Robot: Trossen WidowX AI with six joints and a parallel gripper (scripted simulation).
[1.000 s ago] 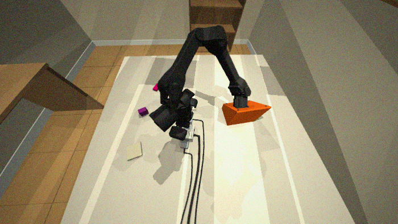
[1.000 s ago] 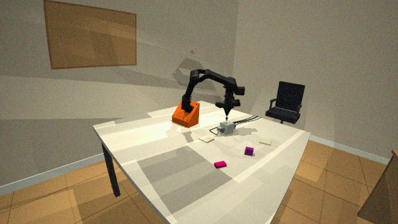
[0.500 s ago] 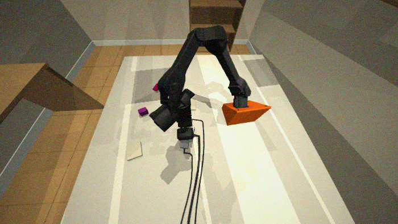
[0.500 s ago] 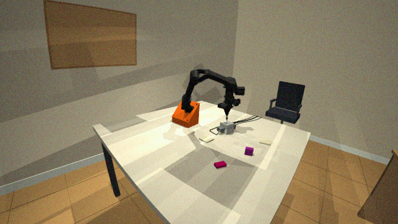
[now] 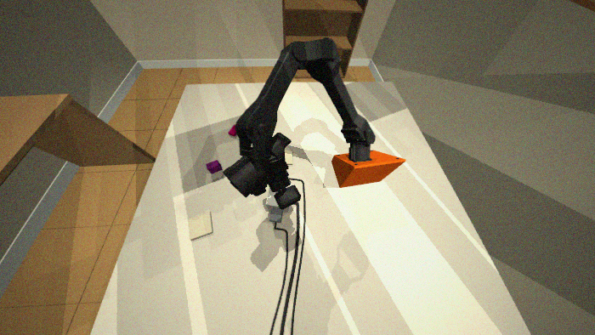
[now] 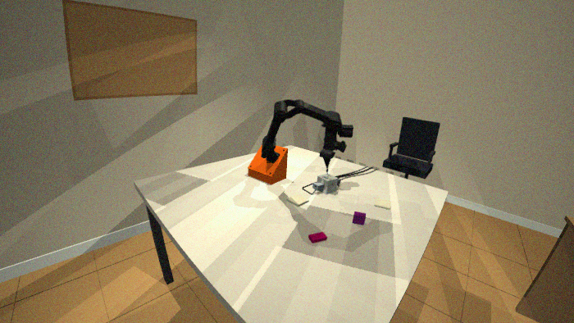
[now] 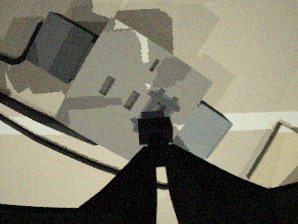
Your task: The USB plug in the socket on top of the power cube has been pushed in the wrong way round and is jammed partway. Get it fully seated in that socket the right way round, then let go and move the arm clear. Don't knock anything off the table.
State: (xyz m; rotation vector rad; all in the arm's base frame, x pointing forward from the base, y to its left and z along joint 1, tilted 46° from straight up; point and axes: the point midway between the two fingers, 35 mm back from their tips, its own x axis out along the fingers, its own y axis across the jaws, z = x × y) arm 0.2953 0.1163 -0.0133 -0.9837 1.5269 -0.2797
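Now: the dark USB plug 2 cm below my gripper tip. Also, from my gripper tip: pale flat card (29 cm ahead, 13 cm below, 9 cm to the left).
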